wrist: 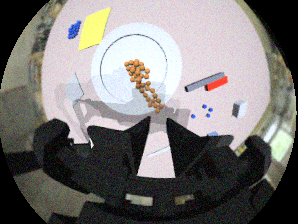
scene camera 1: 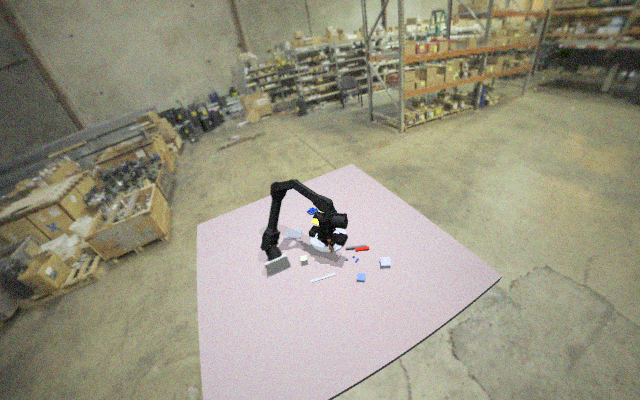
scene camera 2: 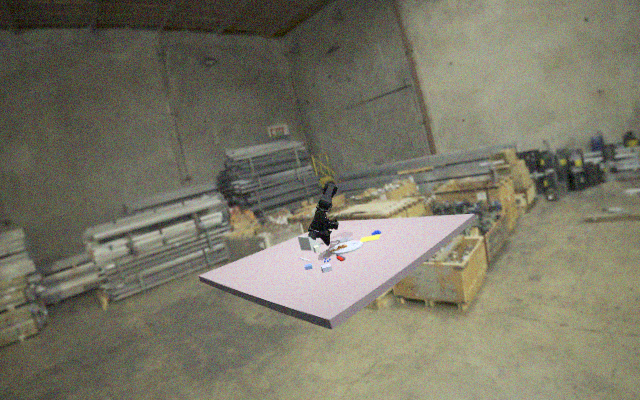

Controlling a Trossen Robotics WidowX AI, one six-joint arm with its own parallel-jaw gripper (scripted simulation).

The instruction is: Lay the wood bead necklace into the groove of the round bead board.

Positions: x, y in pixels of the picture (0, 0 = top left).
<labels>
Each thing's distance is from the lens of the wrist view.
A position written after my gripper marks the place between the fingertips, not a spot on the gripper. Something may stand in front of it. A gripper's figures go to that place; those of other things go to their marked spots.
my gripper (wrist: 158, 119): 10 cm
yellow sheet (wrist: 93, 32): 26 cm
</labels>
